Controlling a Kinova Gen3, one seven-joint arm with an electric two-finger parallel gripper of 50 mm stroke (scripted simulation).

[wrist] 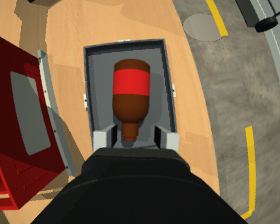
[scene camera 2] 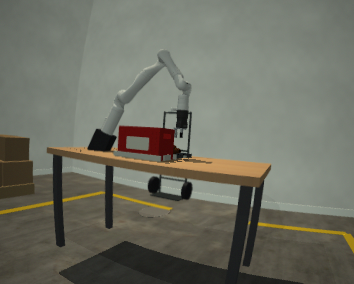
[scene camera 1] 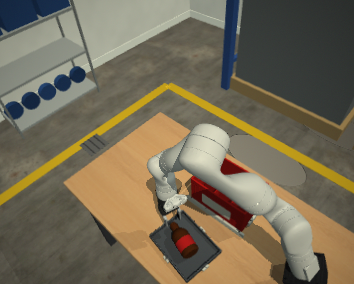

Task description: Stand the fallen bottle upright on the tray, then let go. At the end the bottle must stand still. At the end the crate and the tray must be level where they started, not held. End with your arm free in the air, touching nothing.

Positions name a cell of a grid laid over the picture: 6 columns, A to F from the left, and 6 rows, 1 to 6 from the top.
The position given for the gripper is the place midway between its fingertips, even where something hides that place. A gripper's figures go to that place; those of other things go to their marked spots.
Scene:
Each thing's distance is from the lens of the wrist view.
gripper (wrist: C4): 0.18 m
bottle (wrist: C3): 0.23 m

